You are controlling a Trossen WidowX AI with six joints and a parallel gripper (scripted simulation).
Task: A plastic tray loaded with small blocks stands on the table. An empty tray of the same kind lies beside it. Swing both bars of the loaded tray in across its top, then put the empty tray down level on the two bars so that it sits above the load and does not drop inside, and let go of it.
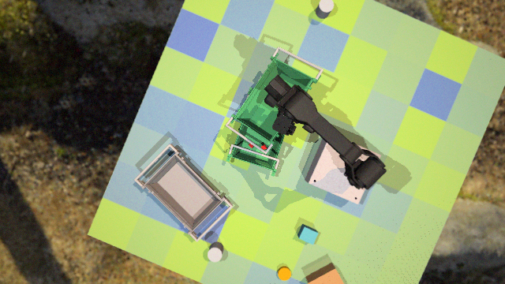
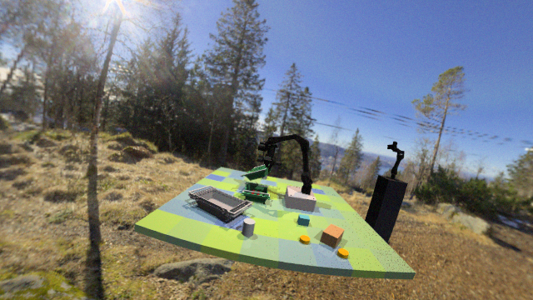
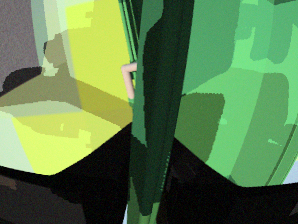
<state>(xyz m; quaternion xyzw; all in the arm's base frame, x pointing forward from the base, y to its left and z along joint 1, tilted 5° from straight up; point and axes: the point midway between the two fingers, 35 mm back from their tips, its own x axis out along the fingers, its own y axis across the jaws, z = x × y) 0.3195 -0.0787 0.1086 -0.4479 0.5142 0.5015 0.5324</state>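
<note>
My gripper tip is now 80 mm short of the green tray and 10 mm to the left of it. Also, from my gripper tip: brown cube: 500 mm to the left, 450 mm behind, 150 mm below; then teal cube: 370 mm to the left, 300 mm behind, 160 mm below.
</note>
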